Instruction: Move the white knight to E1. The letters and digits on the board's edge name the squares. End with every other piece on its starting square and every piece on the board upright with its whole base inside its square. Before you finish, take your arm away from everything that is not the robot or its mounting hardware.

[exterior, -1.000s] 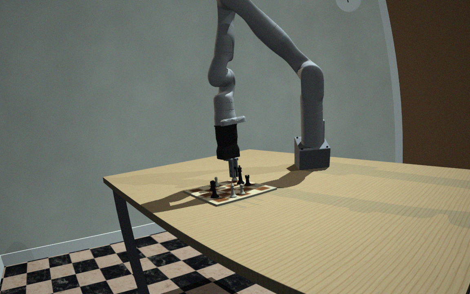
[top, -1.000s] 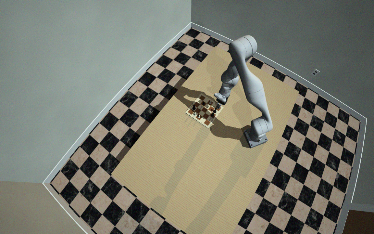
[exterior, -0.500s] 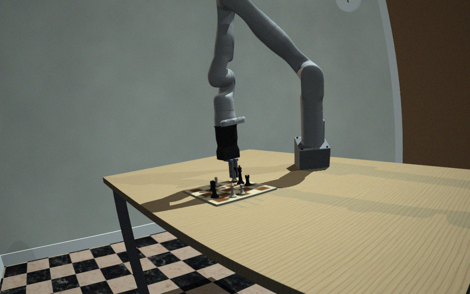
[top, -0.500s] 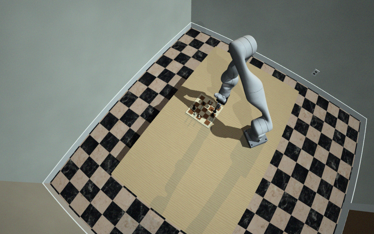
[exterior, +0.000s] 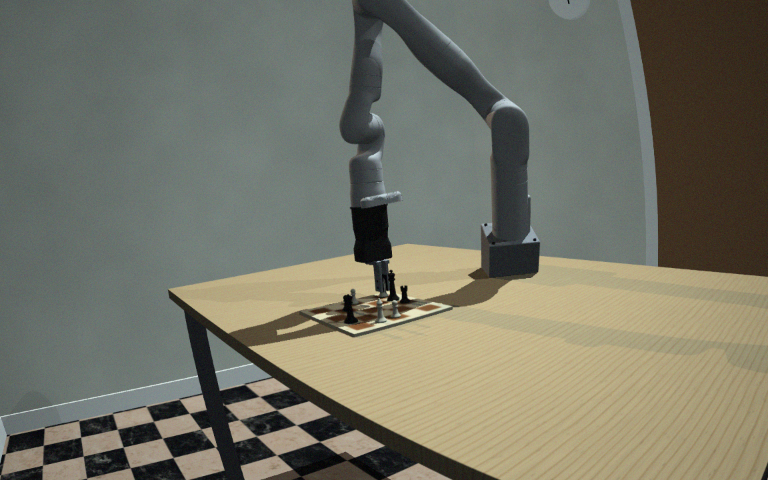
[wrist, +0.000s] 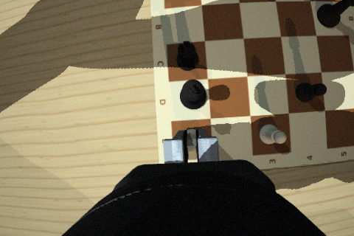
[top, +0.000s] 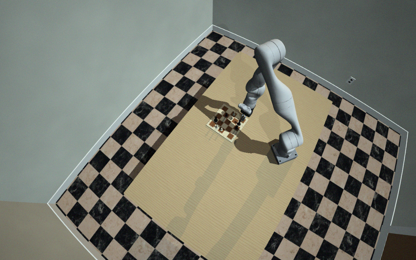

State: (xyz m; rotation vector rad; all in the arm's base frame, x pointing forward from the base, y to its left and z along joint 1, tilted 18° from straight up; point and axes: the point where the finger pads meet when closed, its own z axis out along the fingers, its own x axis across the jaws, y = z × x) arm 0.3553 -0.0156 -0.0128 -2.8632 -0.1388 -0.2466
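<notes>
The black king lies 40 mm to the left of my hand. Also, from my hand: black pawn: 110 mm ahead, 50 mm to the left, 20 mm below; then chessboard: 70 mm ahead, 80 mm to the left, 30 mm below.
</notes>
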